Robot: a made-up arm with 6 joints. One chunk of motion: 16 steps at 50 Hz.
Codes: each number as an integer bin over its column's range. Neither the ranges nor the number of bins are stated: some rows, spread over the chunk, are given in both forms.
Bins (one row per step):
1: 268 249 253 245 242 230
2: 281 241 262 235 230 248
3: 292 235 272 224 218 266
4: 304 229 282 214 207 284
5: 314 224 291 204 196 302
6: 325 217 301 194 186 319
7: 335 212 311 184 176 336
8: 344 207 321 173 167 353
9: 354 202 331 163 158 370
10: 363 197 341 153 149 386
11: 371 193 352 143 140 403
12: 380 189 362 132 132 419
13: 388 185 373 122 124 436
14: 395 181 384 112 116 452
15: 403 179 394 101 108 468
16: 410 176 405 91 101 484
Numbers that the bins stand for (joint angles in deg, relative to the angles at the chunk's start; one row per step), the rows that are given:
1: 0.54 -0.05 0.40 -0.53 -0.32 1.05
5: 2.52 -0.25 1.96 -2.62 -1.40 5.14
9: 4.24 -0.42 3.60 -4.71 -2.29 9.00
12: 5.36 -0.52 4.88 -6.28 -2.90 11.78
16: 6.65 -0.62 6.64 -8.37 -3.63 15.47
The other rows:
2: 1.10 -0.11 0.77 -1.04 -0.60 2.07
3: 1.57 -0.16 1.18 -1.60 -0.88 3.10
4: 2.09 -0.21 1.59 -2.11 -1.14 4.12
6: 2.99 -0.30 2.37 -3.13 -1.63 6.10
7: 3.42 -0.34 2.78 -3.64 -1.87 7.07
8: 3.81 -0.38 3.19 -4.20 -2.08 8.03
10: 4.63 -0.46 4.01 -5.22 -2.50 9.91
11: 4.97 -0.49 4.47 -5.72 -2.71 10.87
13: 5.70 -0.55 5.33 -6.79 -3.09 12.74
14: 6.01 -0.58 5.78 -7.30 -3.28 13.65
15: 6.35 -0.60 6.19 -7.86 -3.46 14.56

